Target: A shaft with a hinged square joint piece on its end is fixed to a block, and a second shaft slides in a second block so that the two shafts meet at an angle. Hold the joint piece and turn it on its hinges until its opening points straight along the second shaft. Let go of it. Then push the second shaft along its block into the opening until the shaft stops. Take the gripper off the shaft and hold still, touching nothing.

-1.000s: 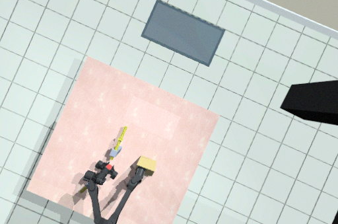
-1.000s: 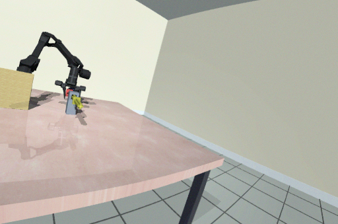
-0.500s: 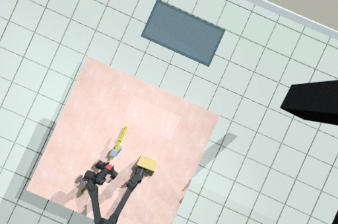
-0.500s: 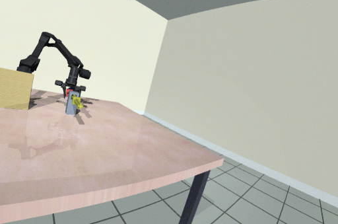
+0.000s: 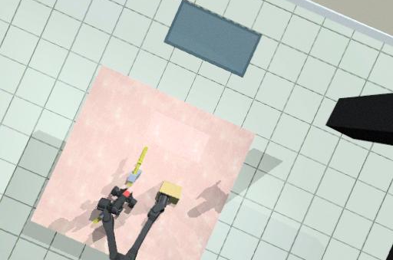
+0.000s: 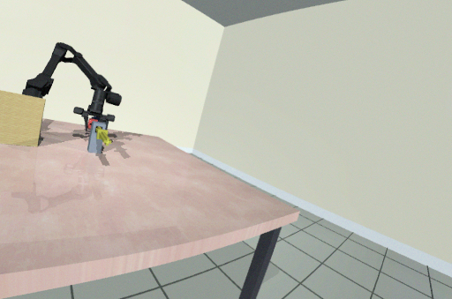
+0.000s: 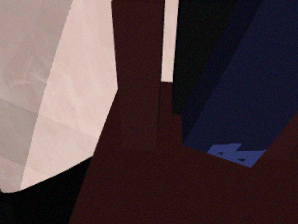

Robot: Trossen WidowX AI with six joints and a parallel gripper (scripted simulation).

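My gripper tip is now 4 cm below the red joint piece and 3 cm to the right of it.
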